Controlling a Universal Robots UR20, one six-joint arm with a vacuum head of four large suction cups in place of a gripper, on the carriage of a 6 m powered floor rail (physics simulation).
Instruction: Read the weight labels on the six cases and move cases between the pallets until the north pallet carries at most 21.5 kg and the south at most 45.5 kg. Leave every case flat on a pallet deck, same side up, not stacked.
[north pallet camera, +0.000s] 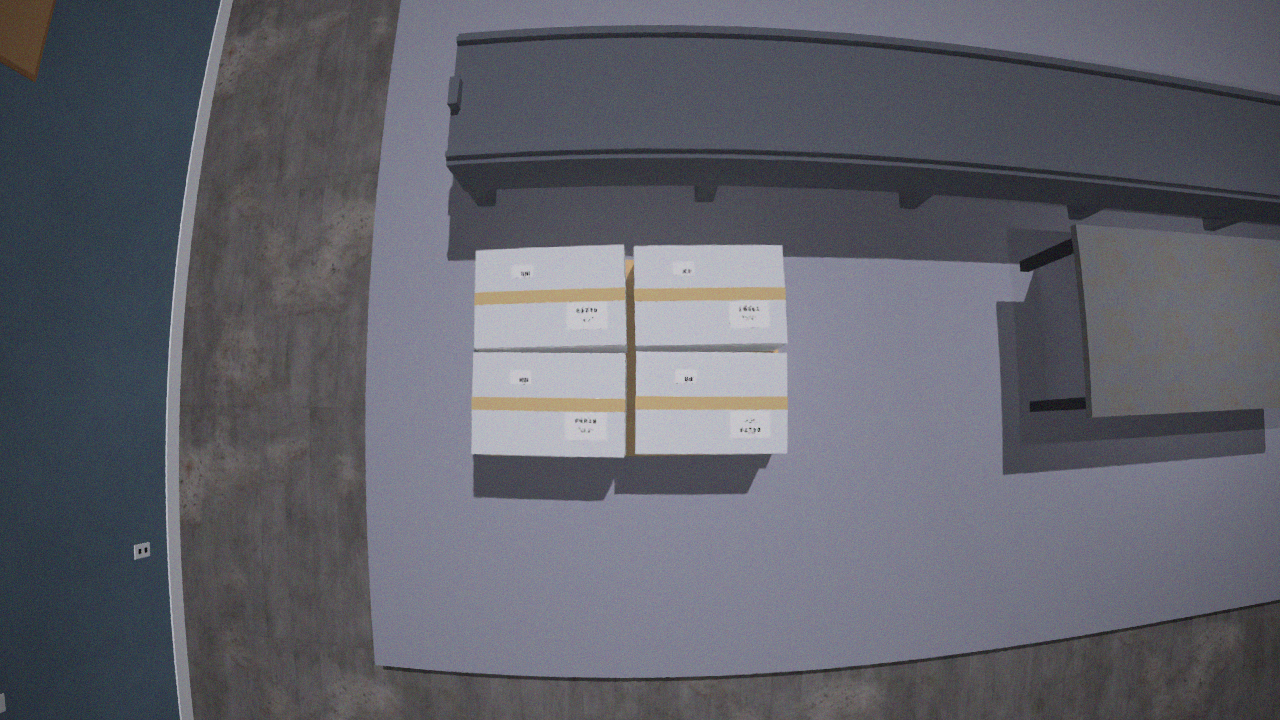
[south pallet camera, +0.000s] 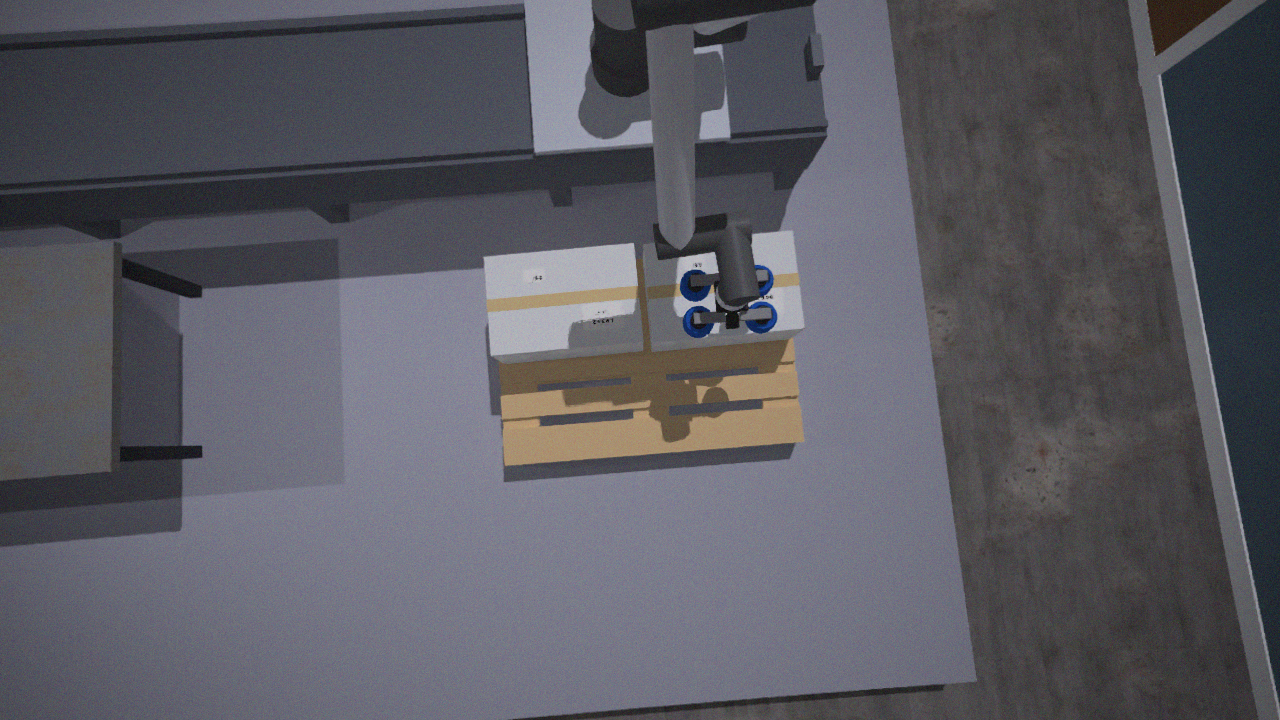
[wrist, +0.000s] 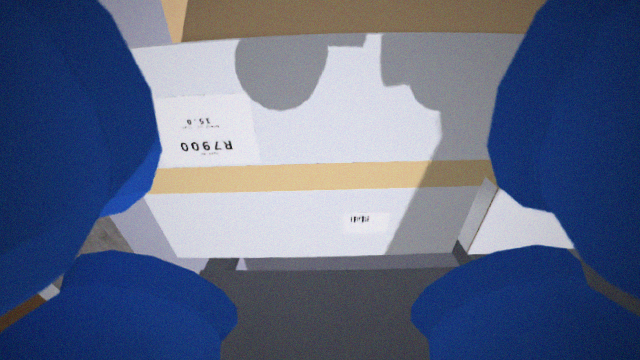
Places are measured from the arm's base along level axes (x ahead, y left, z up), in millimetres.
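Pixels of known places: hand, its tool point: (wrist: 324, 236); arm's base, origin of its link: (south pallet camera: 626, 64).
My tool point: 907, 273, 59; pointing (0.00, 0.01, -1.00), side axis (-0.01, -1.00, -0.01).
Observation:
Ahead of a thing's pixels: the offset from my tool point to its top centre, as dx, dy, dz. Level surfaces: height alone.
My suction head (south pallet camera: 730, 302) (wrist: 322, 215) has four blue cups and is open. It hangs above the right white case @[-108, +24, -222] (south pallet camera: 780, 255) (wrist: 325, 140) on the south pallet (south pallet camera: 572, 444) and casts a shadow on it. In the wrist view this case's label is upside down and reads R7900, 15.0. The left white case @[-106, -573, -220] (south pallet camera: 537, 335) (wrist: 520, 225) stands beside it. Both are in the deck's back row. Four white cases (north pallet camera: 537, 331) (north pallet camera: 680, 326) (north pallet camera: 528, 438) (north pallet camera: 680, 438) stand two by two on the north pallet (north pallet camera: 629, 267). Their weights are too small to read.
The grey floor rail (north pallet camera: 760, 98) (south pallet camera: 268, 98) runs behind both pallets. The arm's white carriage (south pallet camera: 559, 120) is on it, behind the south pallet. A speckled table @[dz -99] (north pallet camera: 1181, 322) (south pallet camera: 53, 358) with dark legs stands between the pallets.

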